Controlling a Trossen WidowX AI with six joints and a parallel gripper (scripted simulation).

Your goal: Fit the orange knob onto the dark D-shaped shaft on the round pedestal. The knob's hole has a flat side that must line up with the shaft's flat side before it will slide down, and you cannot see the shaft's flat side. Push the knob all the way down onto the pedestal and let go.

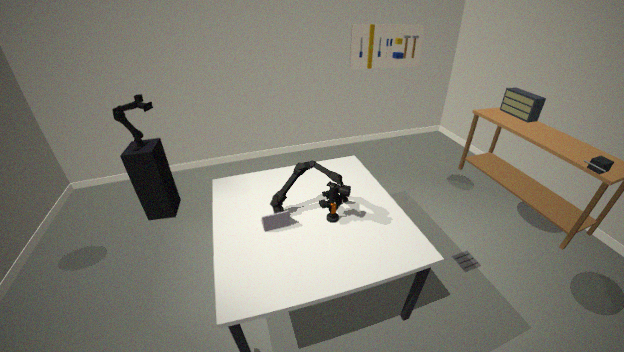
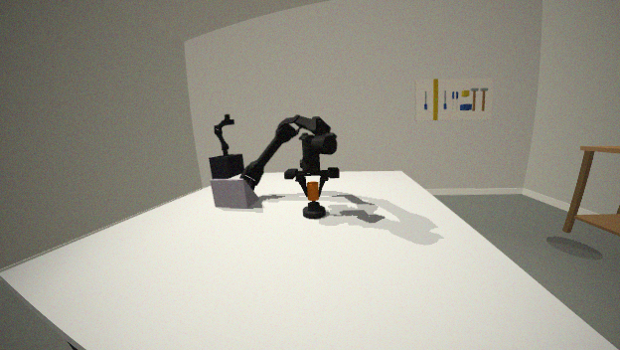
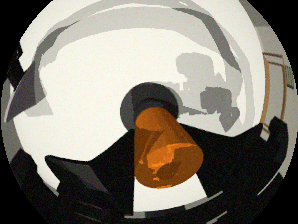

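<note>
My gripper tip is now 2 cm below the orange knob. Also, from my gripper tip: dark round pedestal 4 cm below.
</note>
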